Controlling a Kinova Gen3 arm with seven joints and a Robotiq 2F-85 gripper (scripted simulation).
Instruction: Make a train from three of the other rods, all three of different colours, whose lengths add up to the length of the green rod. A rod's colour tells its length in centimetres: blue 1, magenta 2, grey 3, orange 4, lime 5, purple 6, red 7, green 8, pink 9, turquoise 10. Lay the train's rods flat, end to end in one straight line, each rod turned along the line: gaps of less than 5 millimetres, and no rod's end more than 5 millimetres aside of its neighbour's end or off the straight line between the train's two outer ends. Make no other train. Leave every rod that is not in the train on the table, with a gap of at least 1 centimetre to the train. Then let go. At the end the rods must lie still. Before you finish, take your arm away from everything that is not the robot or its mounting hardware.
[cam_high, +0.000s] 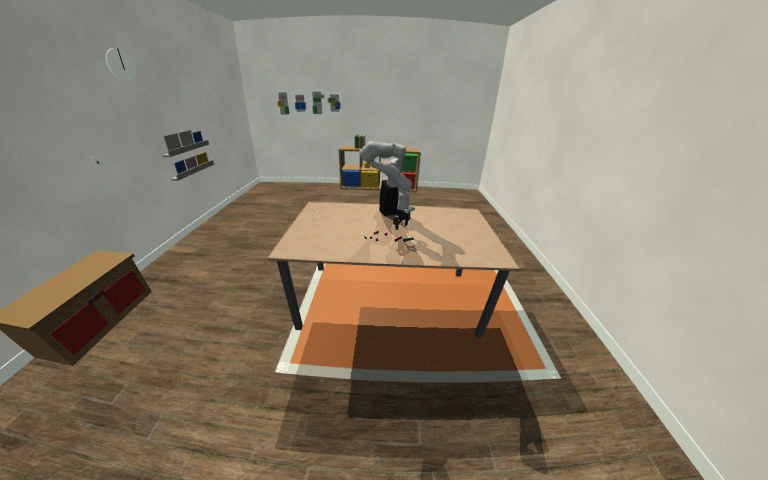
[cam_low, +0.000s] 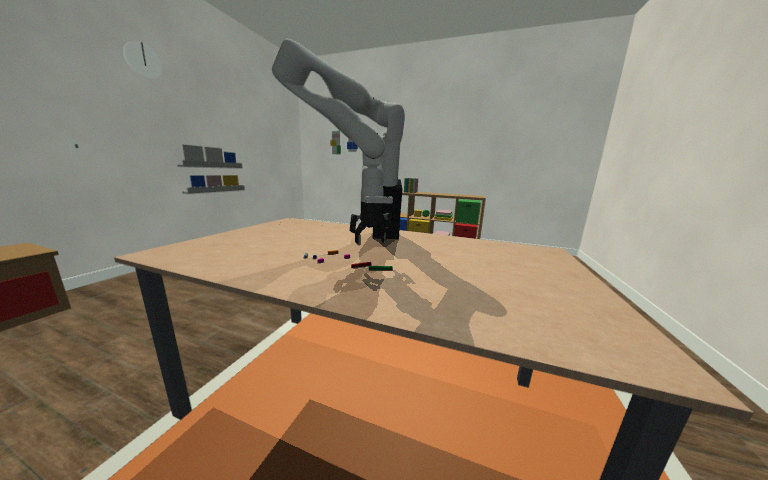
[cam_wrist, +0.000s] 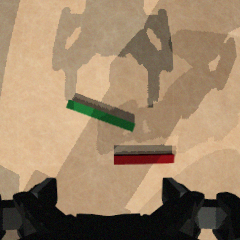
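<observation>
Now: hand 30 mm short of the blue rod, 210 mm to the left of it and 70 mm above it. The rest, counted from my hand: green rod: 40 mm ahead, 50 mm to the left, 70 mm below; red rod: 40 mm ahead, 20 mm to the right, 70 mm below; orange rod: 50 mm behind, 180 mm to the right, 70 mm below.
</observation>
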